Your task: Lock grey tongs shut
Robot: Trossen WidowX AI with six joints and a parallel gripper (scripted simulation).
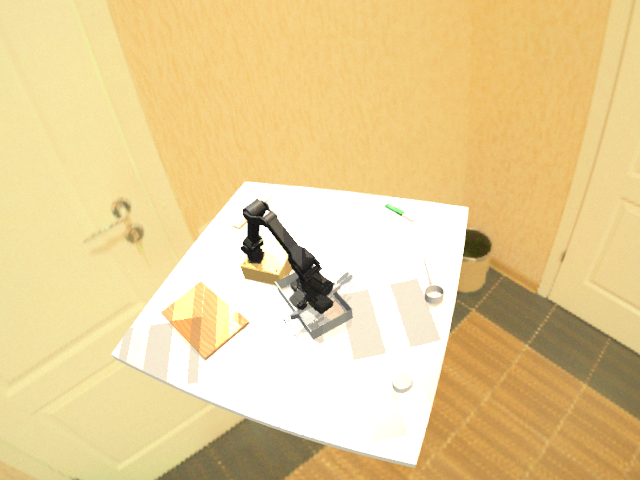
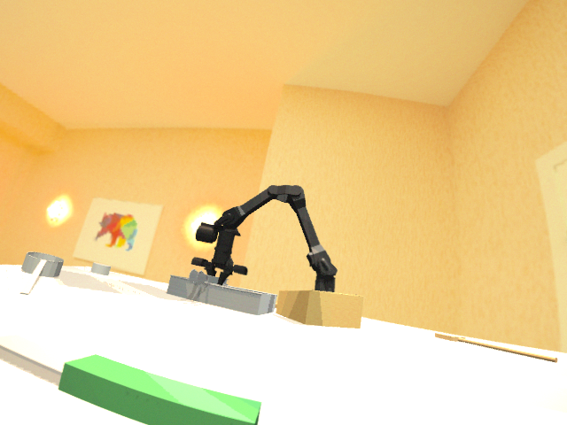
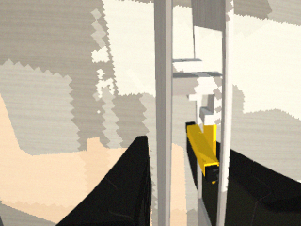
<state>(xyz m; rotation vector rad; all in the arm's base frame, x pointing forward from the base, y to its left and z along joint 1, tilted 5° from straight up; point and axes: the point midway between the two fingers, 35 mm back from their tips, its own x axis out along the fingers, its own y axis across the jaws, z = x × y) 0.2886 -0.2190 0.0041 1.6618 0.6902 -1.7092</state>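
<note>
Now: the yellow lock piece 2 cm behind my gripper tip, 1 cm to the right of it and 4 cm above it. The rest, counted from my gripper tip: grey roasting tin 1 cm behind, 5 cm to the left; then wooden board 47 cm behind, 7 cm to the right, 2 cm below; then white dish 35 cm ahead, 30 cm to the right, 1 cm below.
</note>
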